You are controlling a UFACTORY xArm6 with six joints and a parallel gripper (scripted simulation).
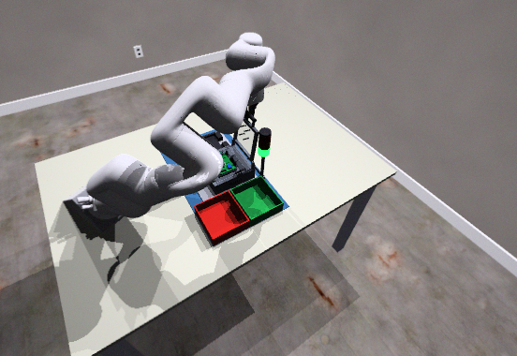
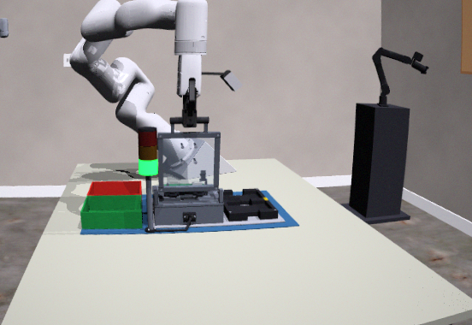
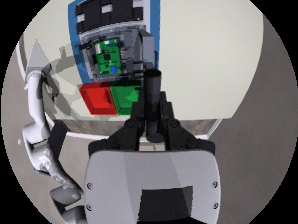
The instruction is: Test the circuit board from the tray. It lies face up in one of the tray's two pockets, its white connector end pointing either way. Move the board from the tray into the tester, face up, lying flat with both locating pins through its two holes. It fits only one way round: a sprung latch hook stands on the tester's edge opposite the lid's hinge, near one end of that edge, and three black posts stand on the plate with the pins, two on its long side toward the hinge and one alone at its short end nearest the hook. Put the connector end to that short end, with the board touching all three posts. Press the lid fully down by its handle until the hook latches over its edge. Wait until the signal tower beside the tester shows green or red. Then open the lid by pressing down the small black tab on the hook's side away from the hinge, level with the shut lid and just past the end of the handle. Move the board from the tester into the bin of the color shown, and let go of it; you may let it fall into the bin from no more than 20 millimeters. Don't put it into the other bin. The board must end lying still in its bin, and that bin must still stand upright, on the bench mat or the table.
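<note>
My hand is 120 mm past the green circuit board and 200 mm above it. The rest, counted from my hand: tester plate 120 mm behind, 10 mm to the left, 210 mm below; then green bin 80 mm behind, 200 mm to the right, 260 mm below; then clear lid 10 mm behind, 90 mm below.
</note>
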